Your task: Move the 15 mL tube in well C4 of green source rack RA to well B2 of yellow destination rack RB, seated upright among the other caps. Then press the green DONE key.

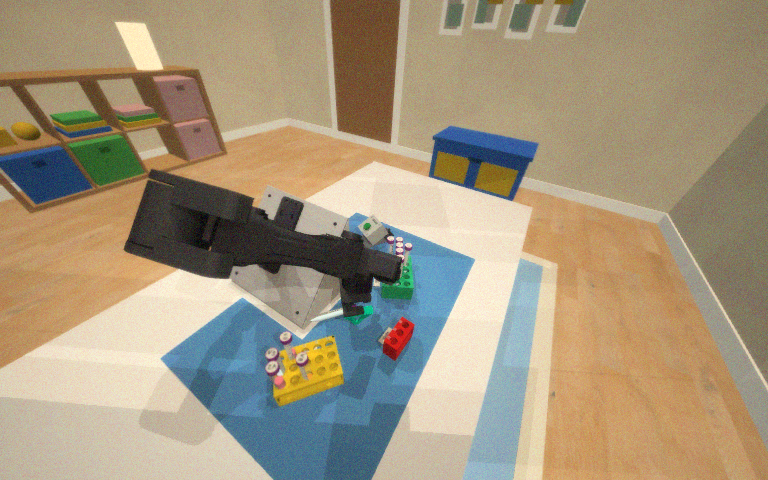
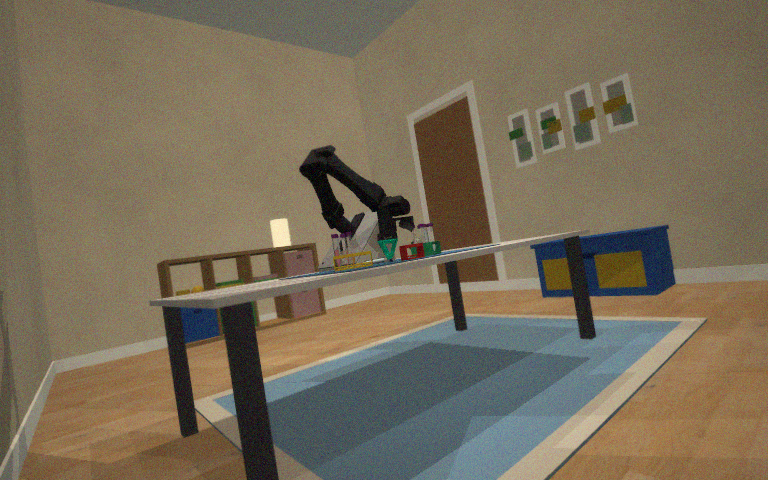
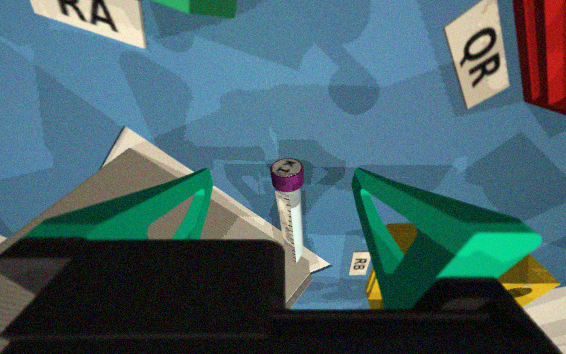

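Seen in the pictures: gripper, fingertip midpoint: (image 1: 353, 307) (image 2: 390, 258) (image 3: 282, 176); arm's base, origin of the base link: (image 2: 351, 232).
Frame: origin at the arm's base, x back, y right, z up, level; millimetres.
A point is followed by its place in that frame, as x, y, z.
Observation:
A clear tube with a purple cap marked K1 (image 3: 287, 210) @[-222, 30, -127] lies down on the mat, its tip end at the grey base plate. My gripper (image 1: 357, 312) @[-237, 10, -135] (image 2: 388, 253) @[-237, 10, -135] (image 3: 282, 176) @[-237, 10, -135] is open, its green fingers low on either side of the cap, with gaps on both sides. The green rack RA (image 1: 397, 291) @[-318, -82, -113] (image 3: 212, 7) @[-282, -63, -114] holds several capped tubes at its far end; the arm hides part of it, and well C4 cannot be made out. The yellow rack RB (image 1: 309, 392) @[-279, 223, -133] (image 3: 542, 284) @[-316, 165, -96] holds several capped tubes at one end. The green DONE key (image 1: 367, 226) @[-115, -248, -76] is on a grey box.
A red rack (image 1: 398, 339) @[-387, 50, -96] (image 3: 544, 55) @[-363, 41, -133] stands on the blue mat (image 1: 436, 277) @[-386, -221, -145], with its QR label (image 3: 477, 80) @[-346, 40, -144] beside it. The grey base plate (image 1: 300, 294) @[-127, 79, -81] (image 3: 120, 200) of the arm borders the tube. The RB label (image 3: 359, 263) @[-207, 153, -144] lies near the yellow rack.

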